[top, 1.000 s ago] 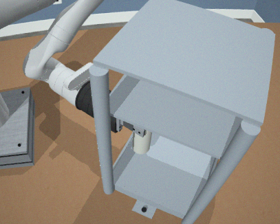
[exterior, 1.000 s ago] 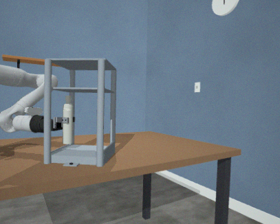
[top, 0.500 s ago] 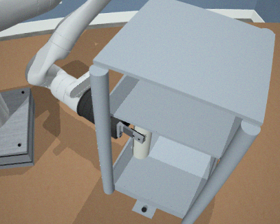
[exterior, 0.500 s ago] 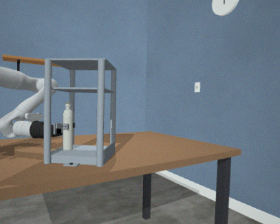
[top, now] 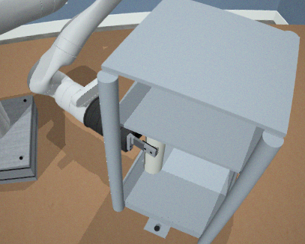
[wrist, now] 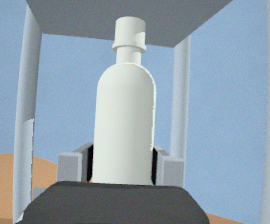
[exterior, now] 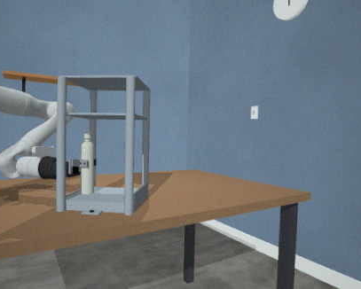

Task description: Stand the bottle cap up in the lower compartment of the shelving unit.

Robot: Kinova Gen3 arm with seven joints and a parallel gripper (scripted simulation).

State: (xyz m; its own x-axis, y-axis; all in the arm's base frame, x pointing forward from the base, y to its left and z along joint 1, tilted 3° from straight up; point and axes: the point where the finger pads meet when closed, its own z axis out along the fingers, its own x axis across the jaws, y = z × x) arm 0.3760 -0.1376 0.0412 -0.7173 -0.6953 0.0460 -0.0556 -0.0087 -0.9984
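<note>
Now: the shelving unit 60 mm ahead of my hand, 40 mm to the right of it and 70 mm above it.
</note>
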